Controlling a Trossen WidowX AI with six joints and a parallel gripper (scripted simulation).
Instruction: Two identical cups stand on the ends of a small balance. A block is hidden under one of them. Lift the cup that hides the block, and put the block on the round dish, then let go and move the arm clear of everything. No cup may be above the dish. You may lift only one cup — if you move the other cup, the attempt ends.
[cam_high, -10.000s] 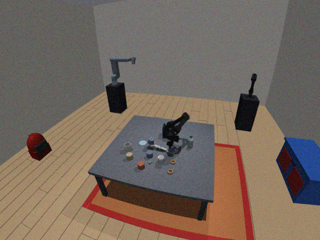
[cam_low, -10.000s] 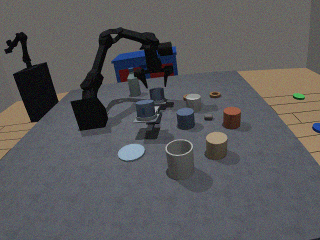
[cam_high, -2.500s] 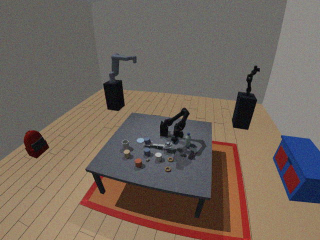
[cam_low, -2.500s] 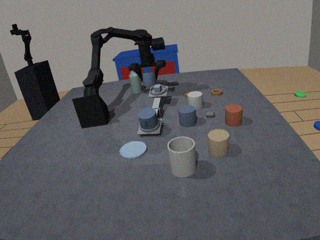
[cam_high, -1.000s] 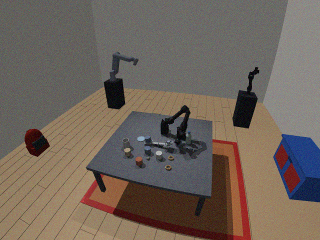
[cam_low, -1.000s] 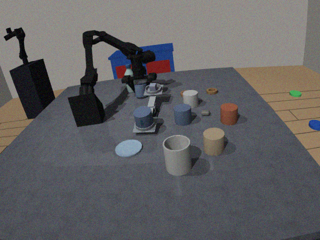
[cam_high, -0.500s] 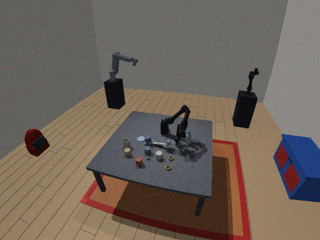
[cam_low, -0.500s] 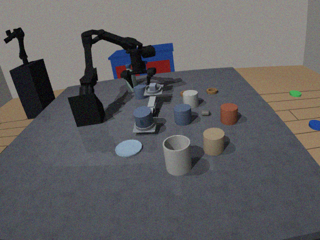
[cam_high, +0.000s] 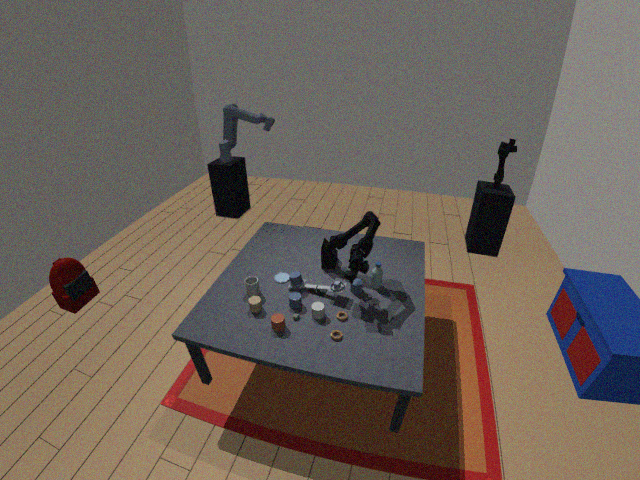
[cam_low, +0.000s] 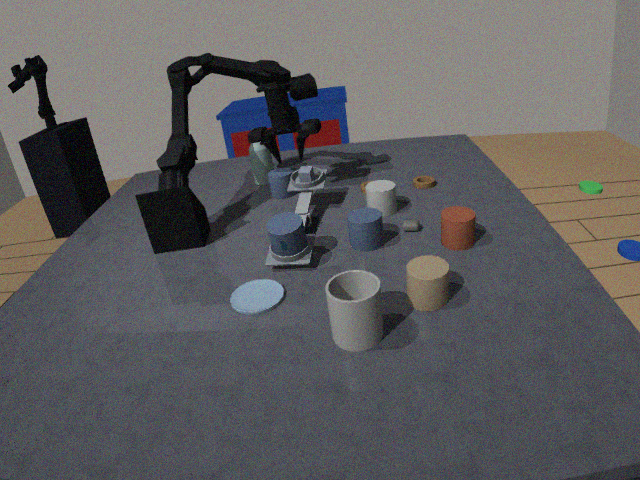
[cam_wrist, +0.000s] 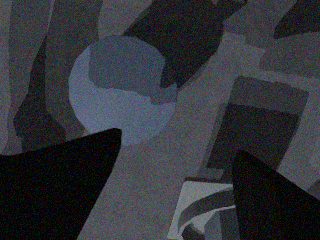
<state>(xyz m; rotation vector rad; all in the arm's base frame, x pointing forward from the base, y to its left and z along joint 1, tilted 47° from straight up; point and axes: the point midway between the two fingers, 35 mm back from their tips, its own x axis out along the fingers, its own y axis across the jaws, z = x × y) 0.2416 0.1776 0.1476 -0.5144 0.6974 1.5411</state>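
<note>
My gripper tip is now 50 mm short of the grey block, 80 mm to the left of it and 10 mm above it. The rest, counted from my gripper tip: pale bottle: 110 mm behind, 120 mm to the left, 10 mm above; white cylinder: 240 mm ahead, 150 mm to the right, 60 mm below; small balance: 50 mm ahead, 210 mm to the right, 70 mm below.
</note>
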